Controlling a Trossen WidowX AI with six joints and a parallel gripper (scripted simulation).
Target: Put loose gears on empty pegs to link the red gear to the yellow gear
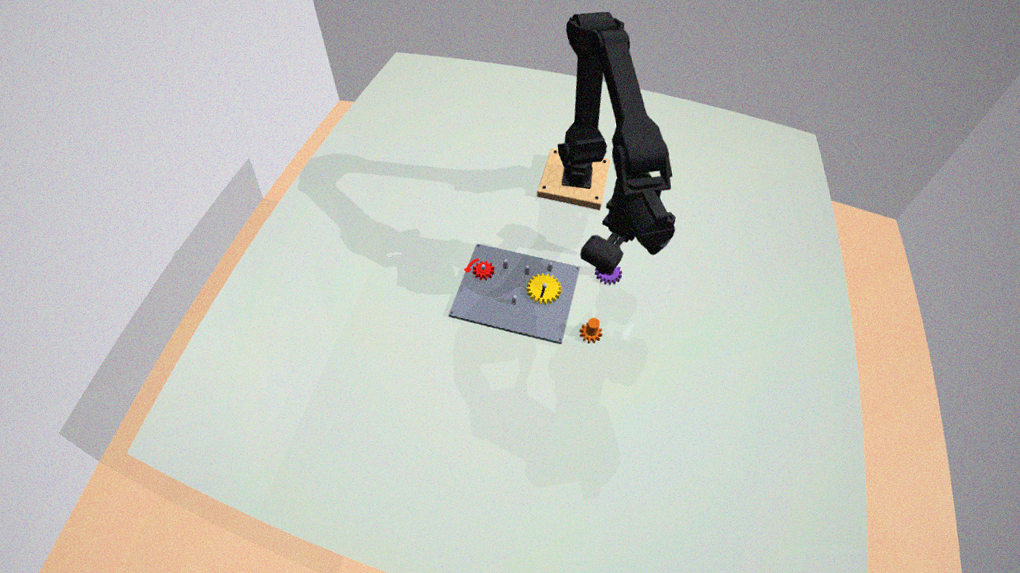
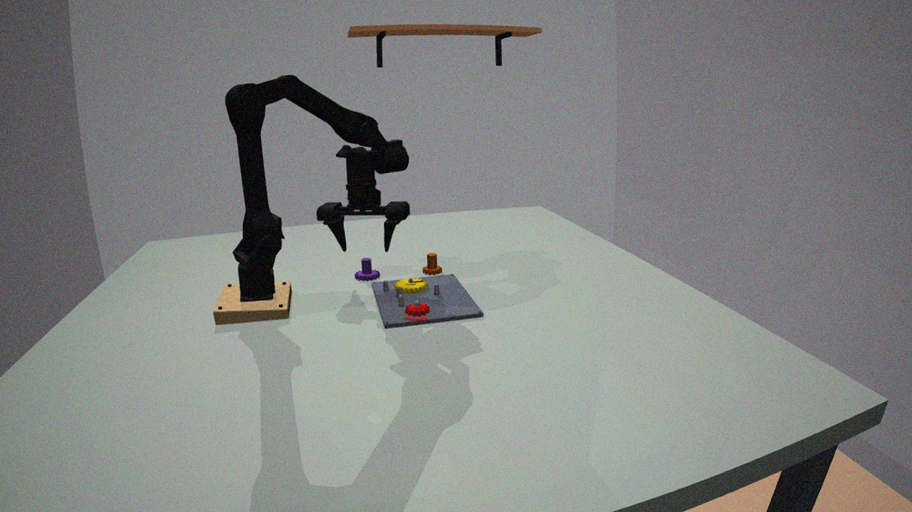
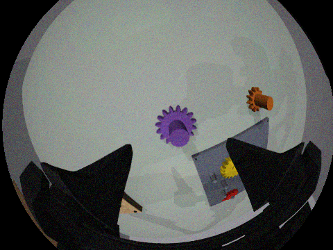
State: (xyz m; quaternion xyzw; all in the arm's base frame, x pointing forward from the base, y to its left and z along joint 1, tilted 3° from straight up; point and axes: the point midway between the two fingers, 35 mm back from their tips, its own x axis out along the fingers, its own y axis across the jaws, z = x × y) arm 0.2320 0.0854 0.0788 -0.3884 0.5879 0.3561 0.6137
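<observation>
The purple gear is 4 cm below my gripper tip. The rest, counted from my gripper tip: yellow gear: 6 cm ahead, 12 cm to the right, 4 cm below; then red gear: 4 cm ahead, 24 cm to the right, 4 cm below; then orange gear: 14 cm ahead, 2 cm to the right, 4 cm below.
</observation>
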